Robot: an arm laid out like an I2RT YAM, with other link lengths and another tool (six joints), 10 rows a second.
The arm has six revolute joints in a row. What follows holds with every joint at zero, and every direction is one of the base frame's. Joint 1 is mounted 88.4 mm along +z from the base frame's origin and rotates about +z. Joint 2 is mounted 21.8 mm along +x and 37 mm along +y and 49.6 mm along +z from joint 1 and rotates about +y. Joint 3 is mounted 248.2 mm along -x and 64.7 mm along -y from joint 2 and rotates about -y. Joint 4 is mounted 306.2 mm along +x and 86 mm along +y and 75 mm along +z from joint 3 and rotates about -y. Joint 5 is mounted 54.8 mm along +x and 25.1 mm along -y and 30 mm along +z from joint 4 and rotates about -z. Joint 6 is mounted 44.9 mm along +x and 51 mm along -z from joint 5 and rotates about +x. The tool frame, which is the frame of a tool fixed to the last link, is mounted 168 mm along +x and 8 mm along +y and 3 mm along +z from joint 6; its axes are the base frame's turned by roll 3.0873, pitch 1.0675 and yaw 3.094 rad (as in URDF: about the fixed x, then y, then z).
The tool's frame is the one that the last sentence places.
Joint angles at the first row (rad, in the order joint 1, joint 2, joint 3, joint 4, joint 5, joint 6):
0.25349 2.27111 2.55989 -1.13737 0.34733 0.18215
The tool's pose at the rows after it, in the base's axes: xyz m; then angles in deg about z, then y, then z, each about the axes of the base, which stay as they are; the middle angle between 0 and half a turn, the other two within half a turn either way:
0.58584 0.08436 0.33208 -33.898 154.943 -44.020
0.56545 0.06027 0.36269 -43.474 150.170 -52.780
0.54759 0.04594 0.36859 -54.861 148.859 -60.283
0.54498 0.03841 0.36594 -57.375 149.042 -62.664
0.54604 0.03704 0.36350 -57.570 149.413 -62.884
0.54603 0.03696 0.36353 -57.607 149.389 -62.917
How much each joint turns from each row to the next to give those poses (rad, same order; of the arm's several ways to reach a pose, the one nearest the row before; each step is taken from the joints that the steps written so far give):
-0.00382 -0.04618 0.04689 -0.03852 0.15678 -0.05875
-0.00839 -0.05649 0.00222 -0.04039 0.07440 -0.09346
-0.01869 -0.03118 0.00019 -0.06495 -0.00153 -0.09727
-0.01412 -0.00125 -0.00096 -0.01668 -0.00458 -0.01146
-0.00533 0.00232 -0.00186 0.00035 -0.00724 0.00078
-0.00001 0.00006 0.00011 -0.00005 0.00036 -0.00039

